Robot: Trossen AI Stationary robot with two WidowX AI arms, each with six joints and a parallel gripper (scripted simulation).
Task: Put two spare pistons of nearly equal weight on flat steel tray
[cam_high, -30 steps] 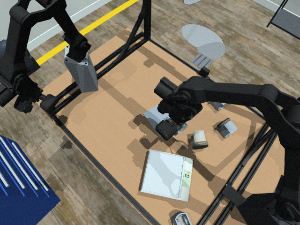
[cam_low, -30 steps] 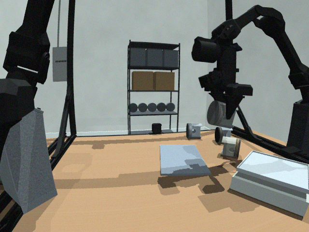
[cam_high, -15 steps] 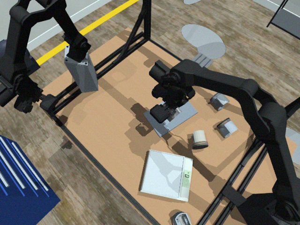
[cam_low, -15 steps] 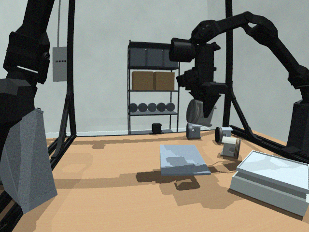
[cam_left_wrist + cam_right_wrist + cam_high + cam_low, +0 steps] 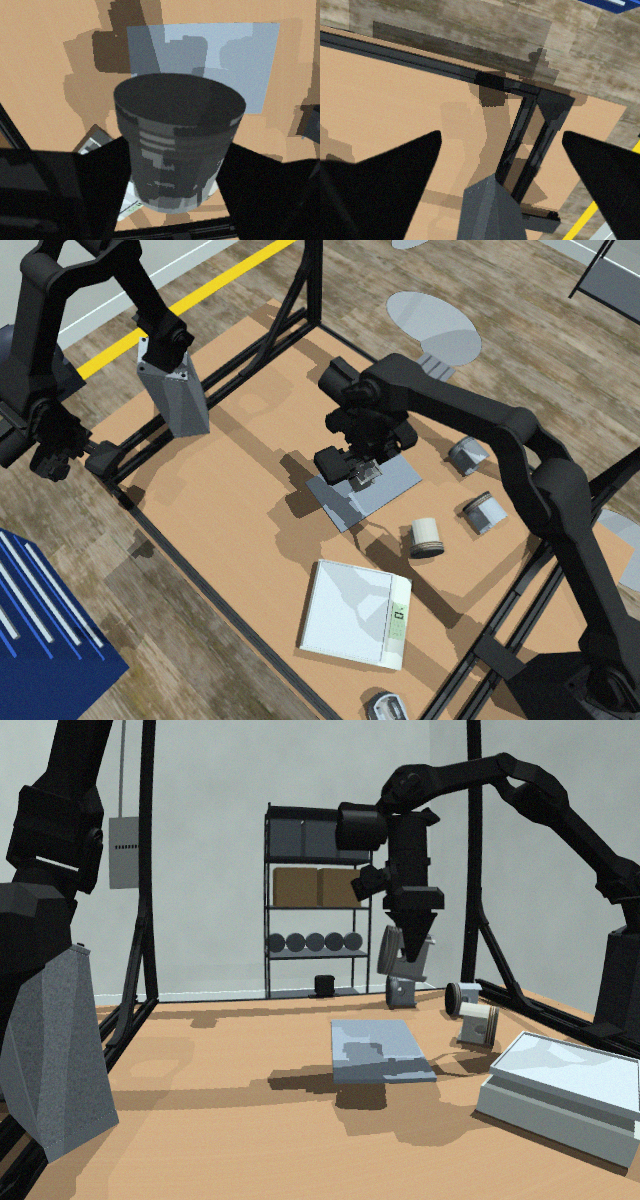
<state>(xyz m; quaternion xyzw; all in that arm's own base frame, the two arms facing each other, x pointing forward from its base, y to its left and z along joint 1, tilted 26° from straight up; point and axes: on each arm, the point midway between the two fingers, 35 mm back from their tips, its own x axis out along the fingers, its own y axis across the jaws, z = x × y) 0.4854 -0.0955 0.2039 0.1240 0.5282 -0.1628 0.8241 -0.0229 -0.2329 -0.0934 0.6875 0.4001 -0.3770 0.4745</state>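
Right now the flat steel tray is 200 mm below my left hand, 60 mm behind it and 10 mm to the right of it.
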